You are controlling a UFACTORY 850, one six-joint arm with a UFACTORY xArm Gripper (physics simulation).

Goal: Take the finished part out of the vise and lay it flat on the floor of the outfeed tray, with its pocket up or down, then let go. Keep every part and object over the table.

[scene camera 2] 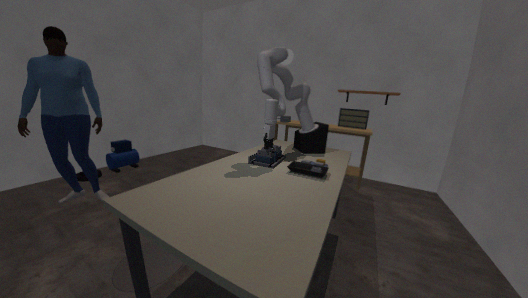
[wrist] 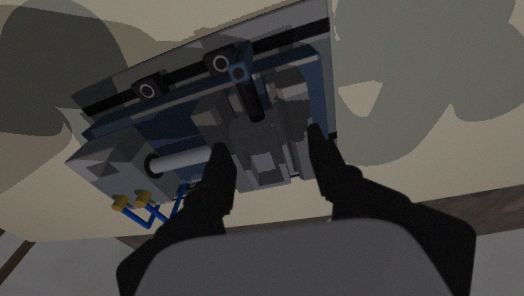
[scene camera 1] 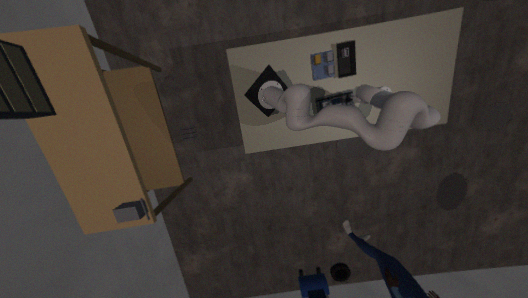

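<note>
The vise (wrist: pixel 112 160) (scene camera 2: pixel 267 158) (scene camera 1: pixel 320 104) has a blue body and grey jaws; the arm partly hides it in scene camera 1. The finished part (wrist: pixel 252 134), a grey block with a square pocket at its near end, sits between the jaws in the wrist view. My gripper (wrist: pixel 268 148) (scene camera 2: pixel 268 142) is open and empty, with its black fingertips apart on either side of the part in the wrist view. How deep they reach is hard to tell. The outfeed tray (scene camera 1: pixel 346 76) (scene camera 2: pixel 308 174) is black and stands beside the vise, with a small grey piece (scene camera 1: pixel 345 52) inside.
A blue plate (scene camera 1: pixel 315 76) with grey blocks and an orange block (scene camera 1: pixel 317 59) stands beside the tray. A blue clamp arm (wrist: pixel 239 73) with a dark rod (wrist: pixel 250 102) hangs over the part. Blue hoses (wrist: pixel 135 218) leave the vise. A person (scene camera 2: pixel 65 90) stands beyond the table.
</note>
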